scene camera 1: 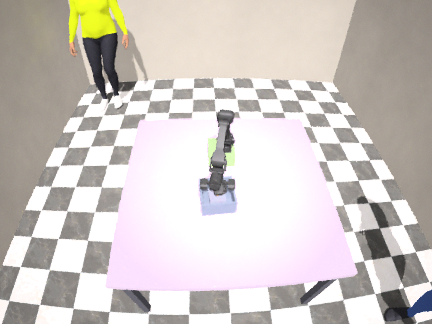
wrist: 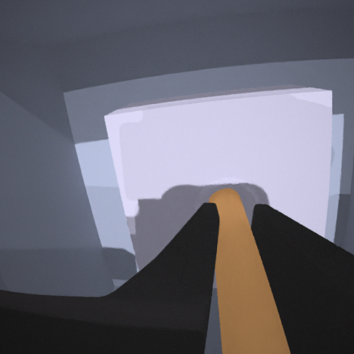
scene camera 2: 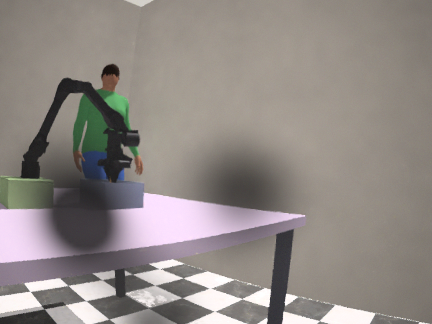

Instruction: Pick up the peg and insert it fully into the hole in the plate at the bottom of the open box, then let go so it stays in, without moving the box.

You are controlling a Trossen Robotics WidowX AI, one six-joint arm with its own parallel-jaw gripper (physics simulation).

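Where they show: arm's base, origin of the base link: [scene camera 1: 226, 149] [scene camera 2: 29, 177].
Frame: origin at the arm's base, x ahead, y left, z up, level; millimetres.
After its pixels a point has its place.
An orange-brown peg [wrist: 245, 280] is held between the black fingers of my gripper [wrist: 233, 215] [scene camera 2: 113, 181] @[y -54, x 339, z -17 mm]. My gripper is shut on the peg and reaches down into the open blue-grey box [scene camera 1: 218, 207] @[y -47, x 426, z -27 mm] [scene camera 2: 127, 195] @[y -147, x 355, z -46 mm] [wrist: 35, 175]. In the wrist view the peg's far end lies over the hole's rim on the pale plate [wrist: 225, 135] at the bottom of the box. The peg covers most of the hole; a shadowed part of its surround shows around the tip. Whether the tip is inside the hole, I cannot tell.
The box stands on the pink table [scene camera 1: 170, 240] @[y -298, x 600, z -97 mm] [scene camera 2: 200, 225] @[y -511, x 390, z -97 mm]. A green block [scene camera 1: 230, 159] @[y 27, x 59, z -33 mm] [scene camera 2: 30, 192] @[y -115, x -22, z -41 mm] is at the arm's base. The box walls rise around the plate and fingers. A person in yellow [scene camera 1: 97, 20] and a person in green [scene camera 2: 102, 125] stand beyond the table.
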